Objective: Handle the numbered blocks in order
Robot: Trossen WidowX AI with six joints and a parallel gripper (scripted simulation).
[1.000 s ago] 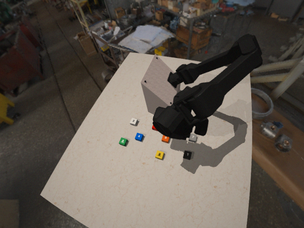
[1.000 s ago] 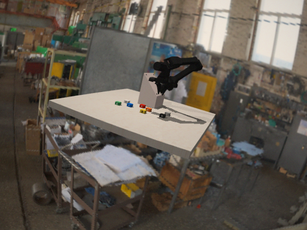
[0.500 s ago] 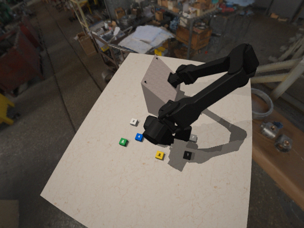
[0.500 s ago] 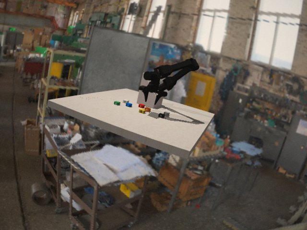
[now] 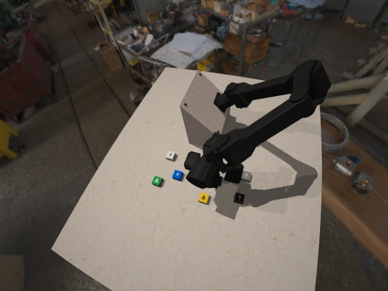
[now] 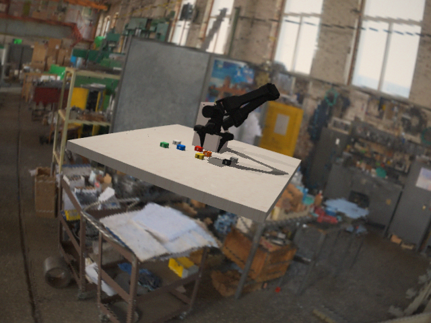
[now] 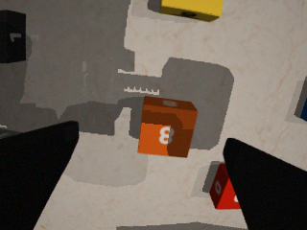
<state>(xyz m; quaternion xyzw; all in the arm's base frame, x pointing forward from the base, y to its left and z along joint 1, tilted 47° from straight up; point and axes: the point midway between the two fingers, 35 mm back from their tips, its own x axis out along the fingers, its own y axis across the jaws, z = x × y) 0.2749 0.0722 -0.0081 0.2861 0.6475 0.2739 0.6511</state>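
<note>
Right now the orange block is 10 mm to the right of my gripper tip and 20 mm below it. The rest, counted from my gripper tip: black block (50 mm ahead, 110 mm to the left, 20 mm below); then red block (50 mm behind, 70 mm to the right, 20 mm below); then yellow block (80 mm ahead, 10 mm to the right, 20 mm below).
</note>
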